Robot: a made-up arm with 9 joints. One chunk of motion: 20 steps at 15 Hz.
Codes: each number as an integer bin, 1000 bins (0 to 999) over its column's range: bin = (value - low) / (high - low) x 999, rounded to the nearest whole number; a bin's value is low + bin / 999 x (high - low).
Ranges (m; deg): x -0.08..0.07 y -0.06..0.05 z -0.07..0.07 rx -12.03..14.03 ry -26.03..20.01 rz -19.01..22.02
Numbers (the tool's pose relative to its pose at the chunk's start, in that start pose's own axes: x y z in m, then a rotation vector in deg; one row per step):
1: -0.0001 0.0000 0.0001 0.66 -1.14 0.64
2: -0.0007 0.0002 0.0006 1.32 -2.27 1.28
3: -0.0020 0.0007 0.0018 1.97 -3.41 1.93
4: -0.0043 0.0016 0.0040 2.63 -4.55 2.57
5: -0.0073 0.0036 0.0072 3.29 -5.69 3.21
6: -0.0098 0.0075 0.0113 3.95 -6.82 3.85
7: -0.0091 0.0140 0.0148 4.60 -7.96 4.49
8: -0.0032 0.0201 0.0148 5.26 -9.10 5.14
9: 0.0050 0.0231 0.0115 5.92 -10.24 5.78
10: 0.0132 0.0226 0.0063 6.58 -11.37 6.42
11: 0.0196 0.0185 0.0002 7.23 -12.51 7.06
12: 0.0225 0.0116 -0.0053 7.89 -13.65 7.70
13: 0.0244 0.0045 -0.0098 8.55 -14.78 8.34
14: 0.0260 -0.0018 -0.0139 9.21 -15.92 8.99
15: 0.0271 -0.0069 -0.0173 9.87 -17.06 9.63
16: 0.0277 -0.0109 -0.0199 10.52 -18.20 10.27
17: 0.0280 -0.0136 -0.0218 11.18 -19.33 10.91
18: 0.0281 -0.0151 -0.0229 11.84 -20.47 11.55
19: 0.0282 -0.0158 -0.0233 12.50 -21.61 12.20
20: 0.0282 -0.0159 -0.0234 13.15 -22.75 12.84
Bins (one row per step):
1: 532 545 500 486 540 478
2: 528 547 504 512 516 494
3: 519 551 512 537 491 510
4: 504 559 528 562 466 525
5: 484 578 551 587 441 541
6: 468 613 580 613 417 557
7: 472 672 605 638 392 572
8: 511 727 605 663 367 588
9: 566 755 582 688 343 604
10: 621 750 544 713 318 619
11: 663 713 501 738 293 635
12: 683 650 462 764 269 650
13: 695 586 430 789 244 666
14: 706 529 400 814 219 682
15: 713 482 376 840 195 697
16: 717 446 357 864 170 713
17: 719 421 344 890 145 728
18: 720 408 336 915 121 744
19: 721 401 333 940 96 760
20: 721 401 333 965 71 775

